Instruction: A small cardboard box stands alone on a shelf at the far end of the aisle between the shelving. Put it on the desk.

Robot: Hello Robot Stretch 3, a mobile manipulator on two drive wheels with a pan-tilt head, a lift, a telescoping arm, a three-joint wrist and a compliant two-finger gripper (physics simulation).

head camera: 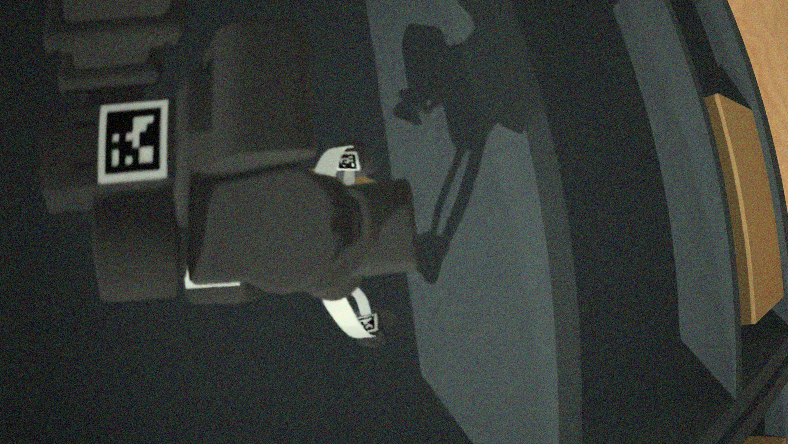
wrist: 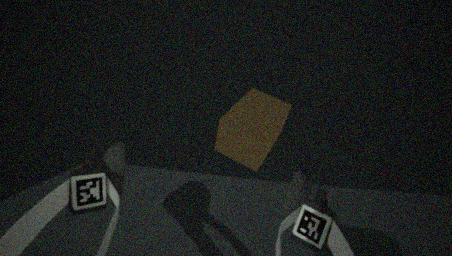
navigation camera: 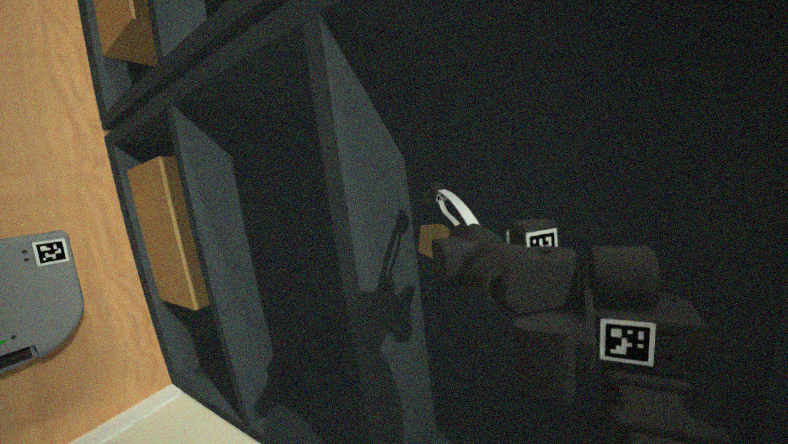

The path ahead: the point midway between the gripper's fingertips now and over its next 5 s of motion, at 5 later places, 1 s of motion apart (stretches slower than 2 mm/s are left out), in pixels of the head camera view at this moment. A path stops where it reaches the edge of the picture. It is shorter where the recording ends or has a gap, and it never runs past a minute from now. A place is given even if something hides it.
My gripper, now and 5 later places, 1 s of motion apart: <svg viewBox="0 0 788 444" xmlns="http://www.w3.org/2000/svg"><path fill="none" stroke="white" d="M363 244L411 190L392 194L352 207L355 208L354 207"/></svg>
